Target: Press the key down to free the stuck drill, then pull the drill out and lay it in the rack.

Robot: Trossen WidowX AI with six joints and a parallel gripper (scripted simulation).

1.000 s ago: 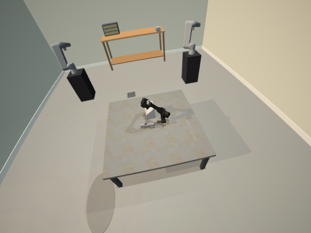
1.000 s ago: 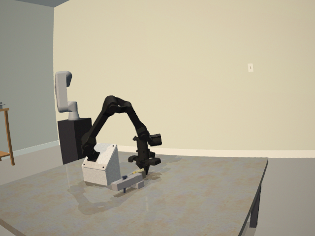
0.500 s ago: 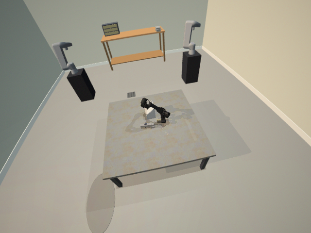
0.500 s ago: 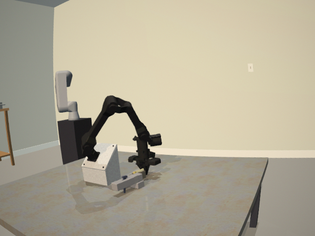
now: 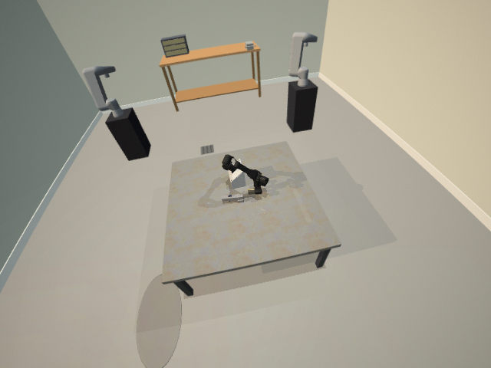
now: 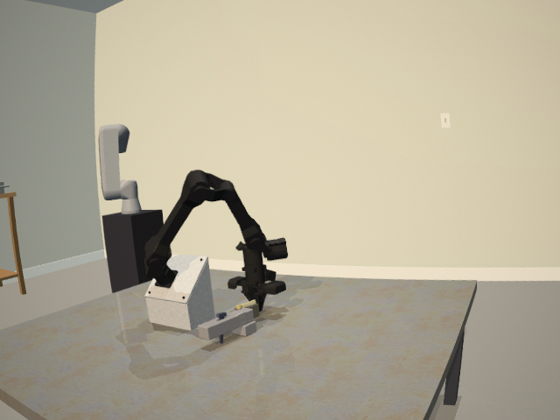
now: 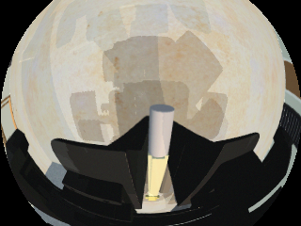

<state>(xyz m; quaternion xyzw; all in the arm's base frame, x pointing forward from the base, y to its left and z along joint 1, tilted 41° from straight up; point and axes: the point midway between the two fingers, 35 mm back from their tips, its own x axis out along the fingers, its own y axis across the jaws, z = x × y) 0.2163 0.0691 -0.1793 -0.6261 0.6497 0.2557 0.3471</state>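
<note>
Right now the drill is 4 cm to the right of my gripper tip, 4 cm above it and 1 cm behind it. The rest, counted from my gripper tip: grey block 23 cm to the right, 4 cm ahead, 3 cm above; dark blue key 25 cm to the right, 4 cm ahead, 4 cm above.
</note>
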